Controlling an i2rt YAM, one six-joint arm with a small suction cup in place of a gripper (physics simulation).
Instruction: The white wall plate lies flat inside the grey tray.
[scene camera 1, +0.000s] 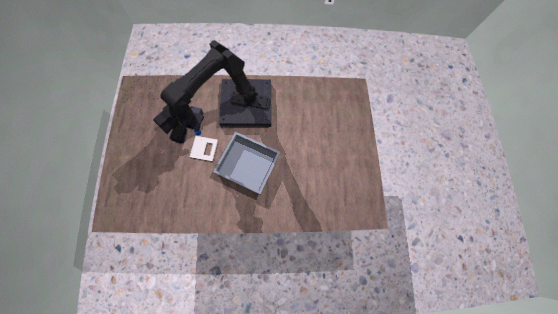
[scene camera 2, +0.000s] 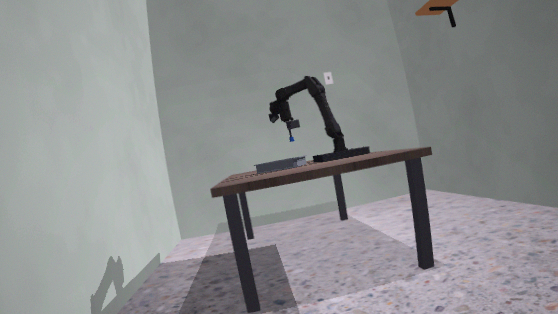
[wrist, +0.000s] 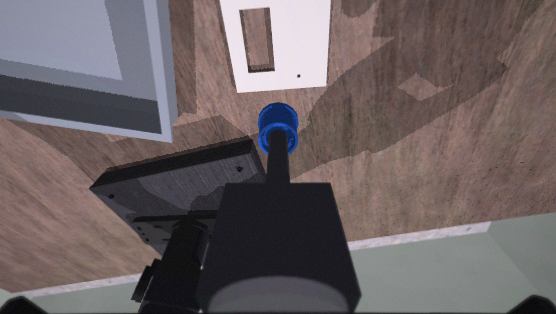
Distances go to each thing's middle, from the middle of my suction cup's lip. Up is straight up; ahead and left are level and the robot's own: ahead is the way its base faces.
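The white wall plate (wrist: 300, 42) has my suction cup 3 cm short of it now, and 16 cm above it. Going by their middles, of the things named here the white wall plate is the nearest to my suction cup. As for the grey tray (scene camera 1: 245, 161), I find it 13 cm below my suction cup, 6 cm ahead of it and 23 cm to the left of it.
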